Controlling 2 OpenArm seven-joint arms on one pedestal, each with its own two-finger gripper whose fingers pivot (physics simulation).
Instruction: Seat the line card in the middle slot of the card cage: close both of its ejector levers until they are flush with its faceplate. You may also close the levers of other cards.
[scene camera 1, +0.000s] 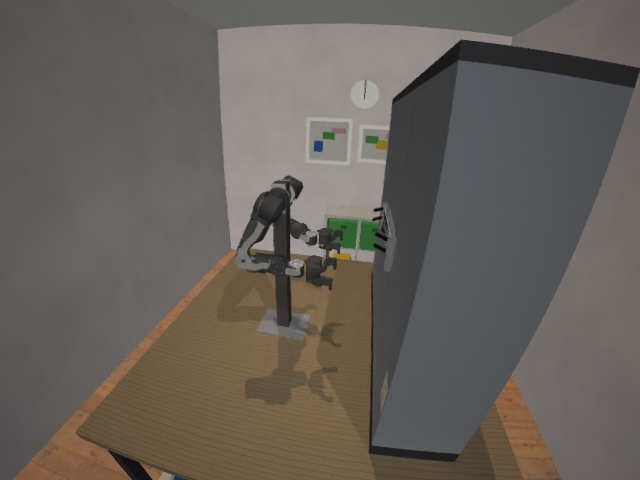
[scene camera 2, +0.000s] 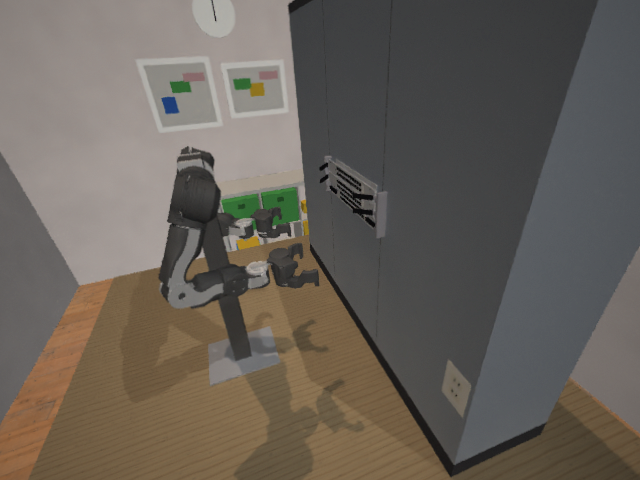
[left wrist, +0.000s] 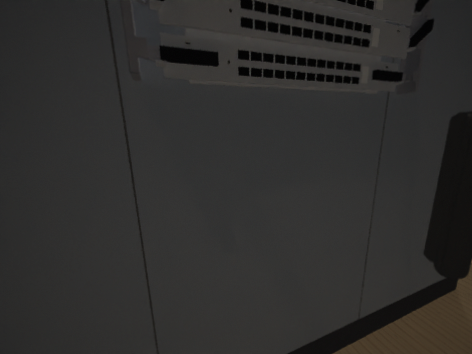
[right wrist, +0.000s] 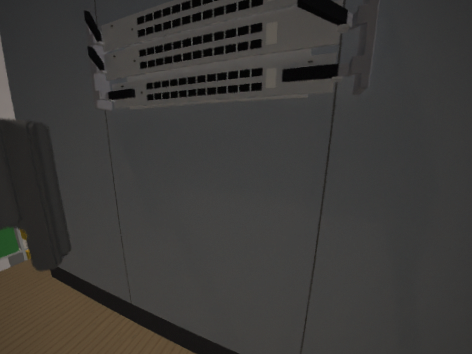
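Note:
The card cage (scene camera 1: 389, 253) (scene camera 2: 381, 214) holds three stacked cards in the cabinet front. The middle card (left wrist: 307, 36) (right wrist: 200, 52) has both black ejector levers swung out: one lever (scene camera 2: 362, 211) (right wrist: 323, 11) at one end, the other lever (scene camera 2: 324, 178) (left wrist: 421, 33) (right wrist: 96, 58) at the far end. The top card's levers (scene camera 2: 362, 196) (right wrist: 92, 26) also stick out. The bottom card's levers (left wrist: 189, 55) (right wrist: 310, 72) lie flat along its faceplate. My left gripper (scene camera 1: 339, 241) (scene camera 2: 283, 221) and right gripper (scene camera 1: 332, 274) (scene camera 2: 308, 264) are open and empty, lower than the cage and apart from the cabinet.
The tall grey cabinet (scene camera 1: 506, 206) (scene camera 2: 465, 155) stands in front of the robot's pedestal (scene camera 1: 282, 279) (scene camera 2: 235, 325). A low shelf unit with green boxes (scene camera 1: 343, 232) (scene camera 2: 279, 205) stands by the back wall. A socket plate (scene camera 2: 455, 387) is low on the cabinet front.

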